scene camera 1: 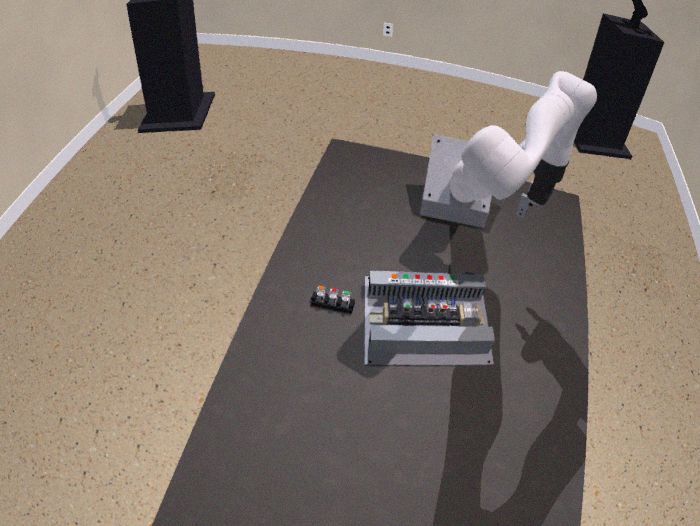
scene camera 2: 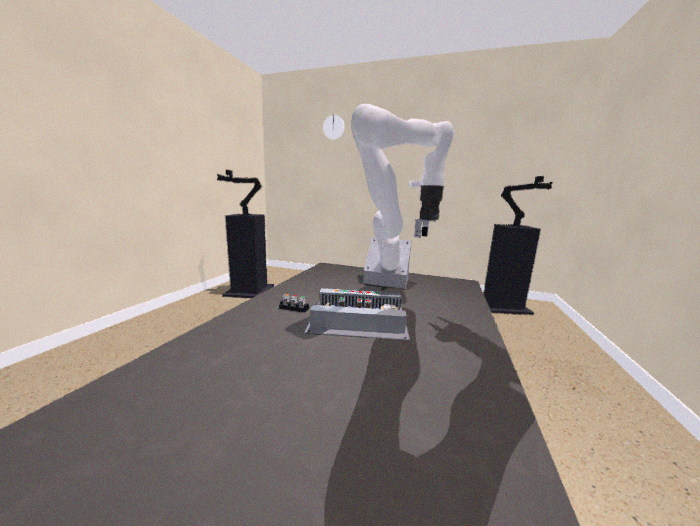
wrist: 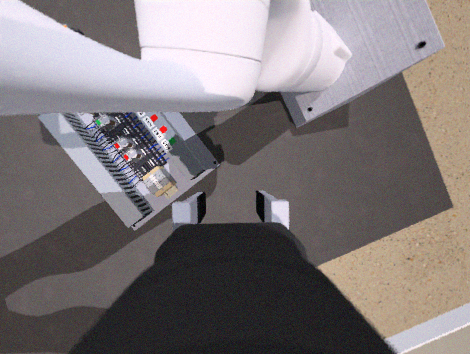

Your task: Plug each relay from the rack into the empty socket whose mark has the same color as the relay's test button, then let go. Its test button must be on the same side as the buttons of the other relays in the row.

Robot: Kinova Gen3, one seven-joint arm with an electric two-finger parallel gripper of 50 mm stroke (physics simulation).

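The black rack holds three relays side by side: one with an orange button, one with a red button and one with a green button. To its right stands the grey panel. Its marks run orange, green, red, red, red, green. Relays fill the second socket (green button) and the fourth and fifth (red buttons). The first, third and sixth sockets look empty. My gripper is open and empty, high up, right of and behind the panel.
The arm's grey base block stands behind the panel. The white arm hides the panel's far end and most of the rack in the wrist view. Two black pedestals stand beyond the dark mat.
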